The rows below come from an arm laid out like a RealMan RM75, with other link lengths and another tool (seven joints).
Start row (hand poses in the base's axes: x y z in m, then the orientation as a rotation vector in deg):
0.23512 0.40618 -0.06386 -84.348 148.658 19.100
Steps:
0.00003 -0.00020 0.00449 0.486 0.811 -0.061
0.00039 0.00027 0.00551 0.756 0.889 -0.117
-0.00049 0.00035 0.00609 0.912 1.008 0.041
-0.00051 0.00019 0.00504 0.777 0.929 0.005
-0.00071 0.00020 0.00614 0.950 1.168 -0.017
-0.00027 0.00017 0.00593 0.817 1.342 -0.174
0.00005 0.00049 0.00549 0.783 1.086 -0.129
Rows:
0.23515 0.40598 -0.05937 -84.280 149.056 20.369
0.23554 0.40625 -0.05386 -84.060 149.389 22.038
0.23505 0.40660 -0.04777 -84.018 149.608 24.023
0.23454 0.40679 -0.04273 -83.944 149.852 25.775
0.23383 0.40699 -0.03659 -83.814 150.169 27.950
0.23356 0.40716 -0.03066 -83.514 150.774 30.104
0.23361 0.40765 -0.02517 -83.241 151.161 32.007

